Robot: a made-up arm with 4 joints.
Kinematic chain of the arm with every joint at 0, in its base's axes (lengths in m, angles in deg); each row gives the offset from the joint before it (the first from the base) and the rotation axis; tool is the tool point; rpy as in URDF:
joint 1: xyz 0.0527 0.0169 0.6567 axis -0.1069 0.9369 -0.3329
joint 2: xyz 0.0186 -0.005 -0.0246 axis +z
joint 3: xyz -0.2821 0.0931 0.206 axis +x
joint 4: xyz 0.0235 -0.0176 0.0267 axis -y
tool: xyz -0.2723 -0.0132 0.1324 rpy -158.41 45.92 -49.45
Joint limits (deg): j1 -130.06..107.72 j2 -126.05..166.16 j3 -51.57..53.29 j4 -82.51..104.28
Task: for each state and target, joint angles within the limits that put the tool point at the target. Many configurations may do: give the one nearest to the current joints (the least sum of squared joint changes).
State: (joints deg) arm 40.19 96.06 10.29 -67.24
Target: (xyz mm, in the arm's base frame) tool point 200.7 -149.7 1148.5
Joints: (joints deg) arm 28.99 86.69 -1.45 -77.92
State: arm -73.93 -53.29 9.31 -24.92
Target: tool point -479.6 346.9 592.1
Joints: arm -77.06 -67.93 -8.39 1.32
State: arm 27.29 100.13 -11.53 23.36
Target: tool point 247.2 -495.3 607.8
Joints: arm 39.46 126.26 -12.36 52.88
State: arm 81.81 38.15 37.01 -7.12
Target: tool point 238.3 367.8 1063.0
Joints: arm 89.31 -12.20 40.33 31.56
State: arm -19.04 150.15 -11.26 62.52
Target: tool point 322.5 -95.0 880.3
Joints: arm -56.94 138.14 -23.43 99.51
